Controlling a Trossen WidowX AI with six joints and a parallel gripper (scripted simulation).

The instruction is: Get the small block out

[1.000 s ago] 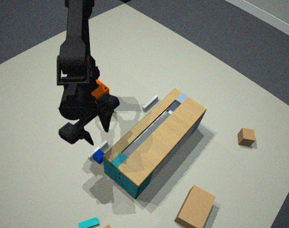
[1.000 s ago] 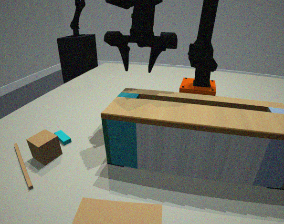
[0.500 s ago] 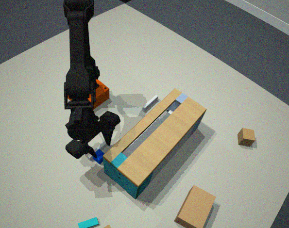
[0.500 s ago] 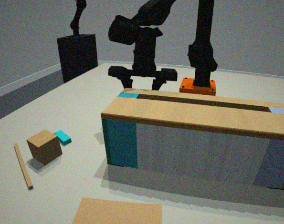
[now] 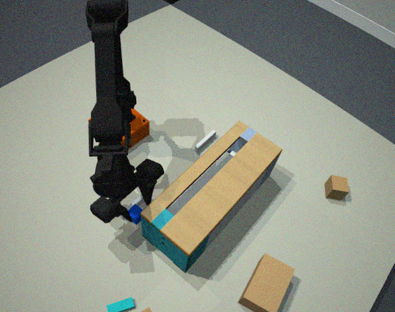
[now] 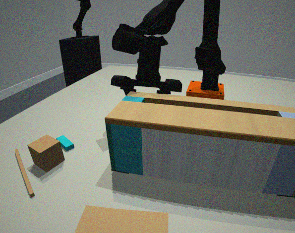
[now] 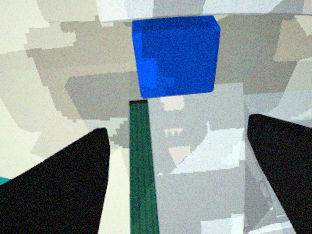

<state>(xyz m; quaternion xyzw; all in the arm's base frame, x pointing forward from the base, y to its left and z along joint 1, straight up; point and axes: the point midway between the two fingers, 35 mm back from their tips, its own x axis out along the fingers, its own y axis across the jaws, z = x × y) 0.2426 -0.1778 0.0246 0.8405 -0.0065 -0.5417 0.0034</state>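
Right now the blue block is 30 mm below my gripper tip and 20 mm behind it. Also, from my gripper tip: teal tile 180 mm to the right, 120 mm ahead, 50 mm below; thin wooden stick 240 mm ahead, 220 mm to the right, 50 mm below; tan-topped box 170 mm to the left, 60 mm ahead, 10 mm above.
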